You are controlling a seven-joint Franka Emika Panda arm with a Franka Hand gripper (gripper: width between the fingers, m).
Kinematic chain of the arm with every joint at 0, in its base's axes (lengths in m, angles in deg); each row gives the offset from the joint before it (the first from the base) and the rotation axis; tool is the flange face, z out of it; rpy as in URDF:
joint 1: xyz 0 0 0.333 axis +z
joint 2: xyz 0 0 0 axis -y
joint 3: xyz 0 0 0.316 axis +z
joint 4: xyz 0.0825 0 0 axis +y
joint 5: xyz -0.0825 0 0.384 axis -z
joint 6: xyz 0 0 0 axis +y
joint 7: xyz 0.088 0 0 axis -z
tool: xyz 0 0 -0.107 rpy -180 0 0
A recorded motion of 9 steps. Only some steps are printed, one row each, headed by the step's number.
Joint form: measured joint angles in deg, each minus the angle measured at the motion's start. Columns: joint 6, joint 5, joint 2, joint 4, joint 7, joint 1, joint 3.
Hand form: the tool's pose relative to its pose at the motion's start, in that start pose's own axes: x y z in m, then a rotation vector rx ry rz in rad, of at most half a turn. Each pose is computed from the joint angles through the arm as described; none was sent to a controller.
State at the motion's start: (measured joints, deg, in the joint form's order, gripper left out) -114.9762 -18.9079 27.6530 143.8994 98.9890 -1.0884 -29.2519
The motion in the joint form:
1: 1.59 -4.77 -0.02 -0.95 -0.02 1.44 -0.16
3: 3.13 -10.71 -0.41 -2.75 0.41 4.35 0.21
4: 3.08 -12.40 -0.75 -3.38 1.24 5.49 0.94
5: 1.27 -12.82 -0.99 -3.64 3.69 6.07 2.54
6: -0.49 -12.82 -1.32 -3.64 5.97 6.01 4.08
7: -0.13 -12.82 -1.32 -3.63 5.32 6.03 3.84
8: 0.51 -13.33 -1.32 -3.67 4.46 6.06 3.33
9: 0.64 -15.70 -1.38 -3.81 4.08 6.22 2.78
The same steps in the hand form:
1: -0.0152 0.0034 -0.0004 -0.0366 -0.0713 0.0096
3: -0.0461 0.0091 0.0006 -0.0838 -0.1509 0.0020
4: -0.0608 0.0121 0.0033 -0.0959 -0.1653 0.0003
5: -0.0751 0.0144 0.0064 -0.0783 -0.1579 0.0175
6: -0.0840 0.0154 0.0098 -0.0579 -0.1460 0.0407
7: -0.0825 0.0153 0.0098 -0.0629 -0.1468 0.0323
8: -0.0801 0.0148 0.0091 -0.0730 -0.1572 0.0270
9: -0.0806 0.0136 0.0072 -0.0825 -0.1977 0.0433

